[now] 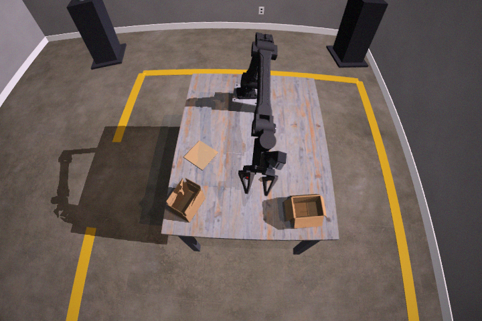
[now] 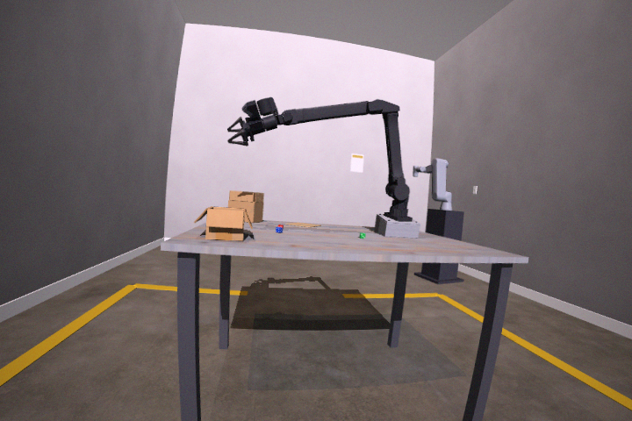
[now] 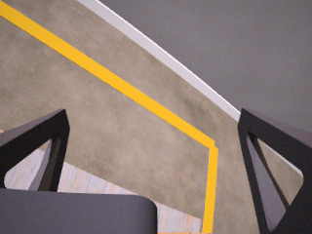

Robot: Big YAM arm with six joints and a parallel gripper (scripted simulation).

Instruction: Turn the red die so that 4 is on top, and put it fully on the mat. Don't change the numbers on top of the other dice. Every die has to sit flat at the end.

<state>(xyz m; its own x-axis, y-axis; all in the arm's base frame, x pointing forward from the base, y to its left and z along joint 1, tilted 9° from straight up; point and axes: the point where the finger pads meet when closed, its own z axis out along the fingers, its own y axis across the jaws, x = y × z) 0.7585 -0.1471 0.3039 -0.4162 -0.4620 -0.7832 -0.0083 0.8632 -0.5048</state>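
Now: the red die 36 cm below my hand, 24 cm behind it and 2 cm to the left of it. Round my hand: blue die 36 cm below, 21 cm behind, 11 cm to the left; then tan mat 42 cm behind, 37 cm below, 22 cm to the right; then cardboard box 31 cm below, 30 cm to the right, 13 cm behind.
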